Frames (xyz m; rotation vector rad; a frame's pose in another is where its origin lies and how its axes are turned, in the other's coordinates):
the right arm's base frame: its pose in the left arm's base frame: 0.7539 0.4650 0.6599 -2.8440 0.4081 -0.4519
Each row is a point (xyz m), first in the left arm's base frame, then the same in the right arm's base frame.
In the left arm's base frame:
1: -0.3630 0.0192 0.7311
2: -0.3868 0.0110 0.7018
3: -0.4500 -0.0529 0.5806
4: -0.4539 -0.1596 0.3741
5: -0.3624 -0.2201 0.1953
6: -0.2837 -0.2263 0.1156
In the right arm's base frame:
1: -0.8646 0.6595 -0.5184
2: -0.8917 0.6807 -0.5007
3: -0.9622 0.7878 -0.4212
4: -0.9883 0.9439 -0.2510
5: -0.9339 1.0270 -0.0662
6: -0.8814 1.0358 0.0326

